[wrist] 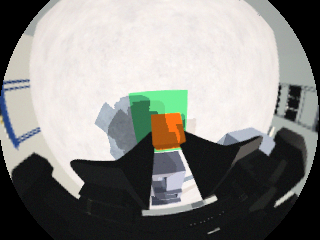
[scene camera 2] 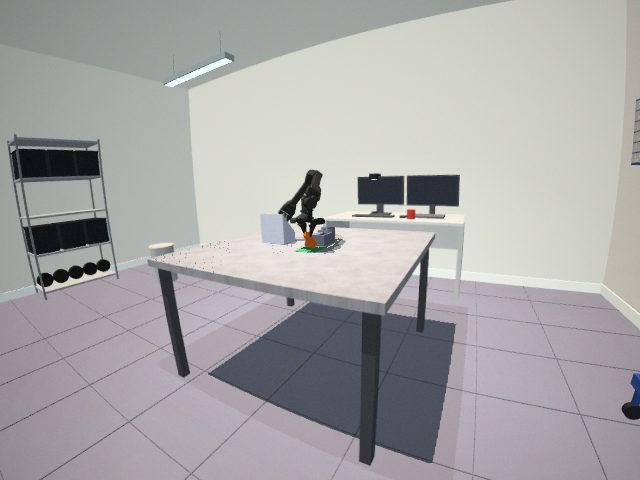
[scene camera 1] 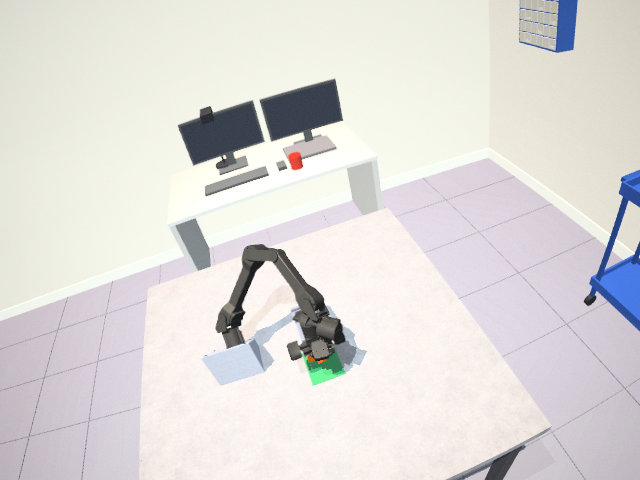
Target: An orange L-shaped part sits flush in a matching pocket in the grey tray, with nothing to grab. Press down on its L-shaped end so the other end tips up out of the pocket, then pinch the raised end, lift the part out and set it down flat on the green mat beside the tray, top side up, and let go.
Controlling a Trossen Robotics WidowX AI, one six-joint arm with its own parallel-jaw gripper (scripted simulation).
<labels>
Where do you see a green mat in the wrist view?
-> At 143,104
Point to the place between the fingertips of my gripper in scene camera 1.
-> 320,356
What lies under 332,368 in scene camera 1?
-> A green mat.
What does my gripper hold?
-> An orange L-shaped part.
</labels>
